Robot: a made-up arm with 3 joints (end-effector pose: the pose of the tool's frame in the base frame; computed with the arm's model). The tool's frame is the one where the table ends.
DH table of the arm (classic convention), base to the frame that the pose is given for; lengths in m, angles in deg. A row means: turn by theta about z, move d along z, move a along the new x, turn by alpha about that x. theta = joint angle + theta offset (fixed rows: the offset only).
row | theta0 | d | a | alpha
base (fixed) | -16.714 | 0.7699 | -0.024 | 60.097
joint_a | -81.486 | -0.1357 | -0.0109 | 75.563
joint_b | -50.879 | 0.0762 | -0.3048 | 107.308
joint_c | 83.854 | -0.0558 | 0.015 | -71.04
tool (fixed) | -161.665 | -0.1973 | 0 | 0
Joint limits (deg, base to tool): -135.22..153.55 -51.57..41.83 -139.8..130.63
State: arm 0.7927 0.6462 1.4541
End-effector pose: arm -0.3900 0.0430 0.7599 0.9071 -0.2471 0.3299 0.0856
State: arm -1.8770 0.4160 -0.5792
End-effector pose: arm 0.0234 -0.0877 0.7546 0.7659 -0.1150 0.5773 -0.2585
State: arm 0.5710 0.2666 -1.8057
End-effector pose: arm -0.0553 -0.0192 1.0729 0.3883 -0.2020 -0.8943 -0.0928
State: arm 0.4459 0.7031 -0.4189
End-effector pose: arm -0.0743 0.0493 0.8730 0.8165 -0.4129 -0.4017 0.0382
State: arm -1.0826 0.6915 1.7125
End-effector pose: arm 0.1230 0.1173 1.1358 0.2868 0.2656 0.9170 -0.0798
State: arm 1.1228 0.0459 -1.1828
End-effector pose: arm -0.0426 -0.0357 0.9506 0.4968 -0.0573 -0.8638 0.0609
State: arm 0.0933 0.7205 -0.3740
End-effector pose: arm -0.0420 0.0487 0.8826 0.8875 -0.4041 -0.2214 0.0099
